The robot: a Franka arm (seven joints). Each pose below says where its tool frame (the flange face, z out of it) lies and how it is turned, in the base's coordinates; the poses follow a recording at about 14 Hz.
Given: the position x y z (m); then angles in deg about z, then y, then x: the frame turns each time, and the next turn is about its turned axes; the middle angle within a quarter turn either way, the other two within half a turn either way.
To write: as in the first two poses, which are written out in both.
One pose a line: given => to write
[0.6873 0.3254 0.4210 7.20 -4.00 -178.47] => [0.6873 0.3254 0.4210 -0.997 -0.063 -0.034 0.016]
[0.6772 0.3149 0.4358 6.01 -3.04 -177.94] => [0.6772 0.3149 0.4358 -0.998 -0.053 -0.026 0.019]
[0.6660 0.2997 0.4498 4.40 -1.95 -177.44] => [0.6660 0.2997 0.4498 -0.999 -0.039 -0.016 0.023]
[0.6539 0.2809 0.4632 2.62 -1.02 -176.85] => [0.6539 0.2809 0.4632 -0.999 -0.023 -0.008 0.028]
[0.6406 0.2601 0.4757 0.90 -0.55 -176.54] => [0.6406 0.2601 0.4757 -1.000 -0.008 -0.005 0.030]
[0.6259 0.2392 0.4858 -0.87 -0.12 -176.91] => [0.6259 0.2392 0.4858 -1.000 0.008 -0.001 0.027]
